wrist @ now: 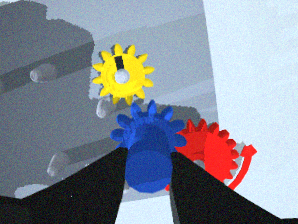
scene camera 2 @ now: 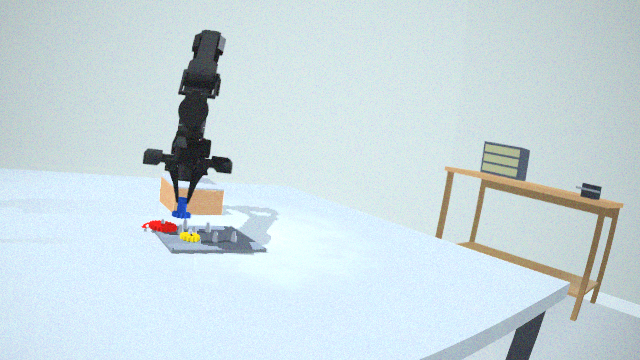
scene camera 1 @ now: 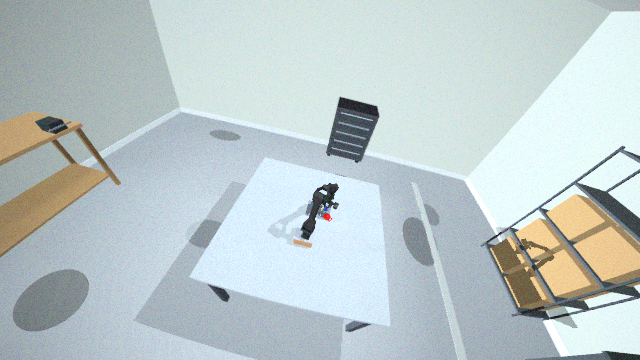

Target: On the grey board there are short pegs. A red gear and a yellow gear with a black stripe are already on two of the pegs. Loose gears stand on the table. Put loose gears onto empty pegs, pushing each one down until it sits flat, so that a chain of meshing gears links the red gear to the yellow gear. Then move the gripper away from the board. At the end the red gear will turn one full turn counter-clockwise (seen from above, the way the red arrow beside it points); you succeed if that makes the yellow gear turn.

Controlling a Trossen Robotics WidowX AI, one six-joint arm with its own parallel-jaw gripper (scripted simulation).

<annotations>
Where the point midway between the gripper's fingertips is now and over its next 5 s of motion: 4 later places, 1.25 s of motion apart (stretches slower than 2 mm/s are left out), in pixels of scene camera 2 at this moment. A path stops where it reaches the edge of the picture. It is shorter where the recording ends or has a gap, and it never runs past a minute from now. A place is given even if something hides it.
My gripper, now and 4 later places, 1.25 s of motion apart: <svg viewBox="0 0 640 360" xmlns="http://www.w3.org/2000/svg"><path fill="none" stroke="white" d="M182 202L181 217L181 218L181 217L202 176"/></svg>
</annotations>
